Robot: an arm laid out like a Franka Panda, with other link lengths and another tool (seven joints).
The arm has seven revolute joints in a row. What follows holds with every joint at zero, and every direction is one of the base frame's.
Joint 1 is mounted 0.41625 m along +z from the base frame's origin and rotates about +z.
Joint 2 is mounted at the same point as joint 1 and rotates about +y.
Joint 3 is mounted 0.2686 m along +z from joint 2 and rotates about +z.
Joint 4 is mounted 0.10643 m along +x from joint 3 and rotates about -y.
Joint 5 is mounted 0.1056 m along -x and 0.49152 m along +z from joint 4 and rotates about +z.
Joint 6 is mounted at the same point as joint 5 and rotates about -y.
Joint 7 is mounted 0.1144 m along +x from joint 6 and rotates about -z.
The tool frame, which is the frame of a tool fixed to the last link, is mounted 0.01 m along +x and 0.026 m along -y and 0.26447 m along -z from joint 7; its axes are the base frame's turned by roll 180, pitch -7.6 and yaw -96.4 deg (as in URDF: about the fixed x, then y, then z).
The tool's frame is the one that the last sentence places.
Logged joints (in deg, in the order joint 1, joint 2, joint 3, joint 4, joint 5, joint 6, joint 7), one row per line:
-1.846, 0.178, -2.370, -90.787, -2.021, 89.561, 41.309
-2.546, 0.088, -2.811, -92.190, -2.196, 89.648, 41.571
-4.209, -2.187, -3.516, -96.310, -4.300, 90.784, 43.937
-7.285, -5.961, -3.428, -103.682, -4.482, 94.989, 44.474
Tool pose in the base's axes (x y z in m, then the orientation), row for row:
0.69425, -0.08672, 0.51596, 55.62, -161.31, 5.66
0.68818, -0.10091, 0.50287, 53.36, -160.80, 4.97
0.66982, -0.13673, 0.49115, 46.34, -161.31, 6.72
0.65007, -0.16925, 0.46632, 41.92, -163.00, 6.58
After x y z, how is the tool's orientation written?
As a rotation vector, in degrees.
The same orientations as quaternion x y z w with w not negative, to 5 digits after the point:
0.32472, -0.94177, 0.03304, 0.08086
0.31350, -0.94472, 0.02920, 0.09154
0.27437, -0.95507, 0.03979, 0.10480
0.24762, -0.96282, 0.03887, 0.10077

